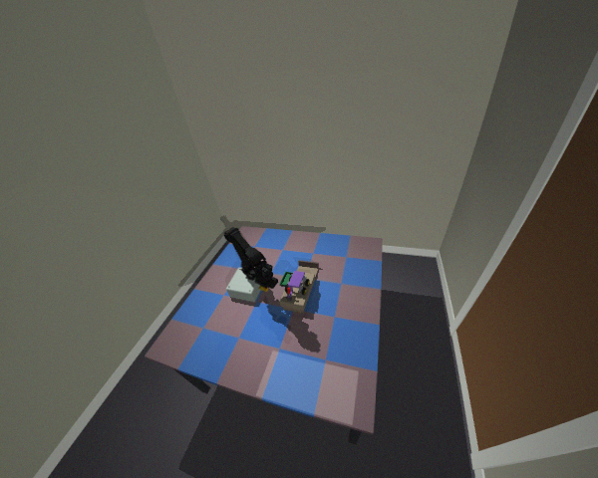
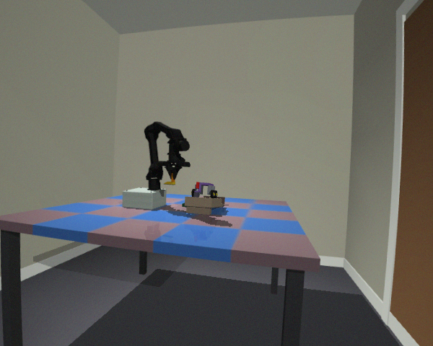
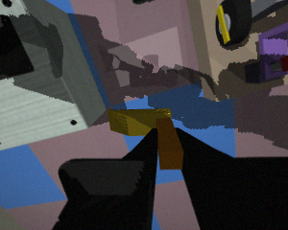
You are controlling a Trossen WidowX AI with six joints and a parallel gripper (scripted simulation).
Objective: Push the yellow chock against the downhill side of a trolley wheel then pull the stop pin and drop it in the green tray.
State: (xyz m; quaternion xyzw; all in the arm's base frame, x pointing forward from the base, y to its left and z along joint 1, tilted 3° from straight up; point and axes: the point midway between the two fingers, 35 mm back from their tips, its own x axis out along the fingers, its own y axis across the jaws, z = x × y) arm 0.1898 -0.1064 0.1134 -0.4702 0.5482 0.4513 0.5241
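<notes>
Now: gripper tip 15 cm short of the trolley, 13 cm to the right of it and 6 cm above it. Round my gripper tip: red-headed stop pin: 13 cm ahead, 3 cm to the left, 5 cm below; then yellow chock: 2 cm behind, 1 cm below; then ramp: 14 cm ahead, 13 cm to the left, 13 cm below.
</notes>
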